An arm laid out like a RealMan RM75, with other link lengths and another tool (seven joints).
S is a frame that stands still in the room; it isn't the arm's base.
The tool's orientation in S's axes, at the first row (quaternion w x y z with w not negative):
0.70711 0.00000 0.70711 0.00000
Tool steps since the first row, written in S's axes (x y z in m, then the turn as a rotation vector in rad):
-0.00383 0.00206 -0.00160 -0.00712 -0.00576 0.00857
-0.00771 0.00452 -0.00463 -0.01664 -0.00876 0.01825
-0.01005 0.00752 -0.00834 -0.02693 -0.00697 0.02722
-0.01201 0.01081 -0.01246 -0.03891 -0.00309 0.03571
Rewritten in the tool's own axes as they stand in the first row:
0.00160 0.00206 -0.00383 -0.00857 -0.00576 -0.00712
0.00463 0.00452 -0.00771 -0.01825 -0.00876 -0.01664
0.00834 0.00752 -0.01005 -0.02722 -0.00697 -0.02693
0.01246 0.01081 -0.01201 -0.03571 -0.00309 -0.03891

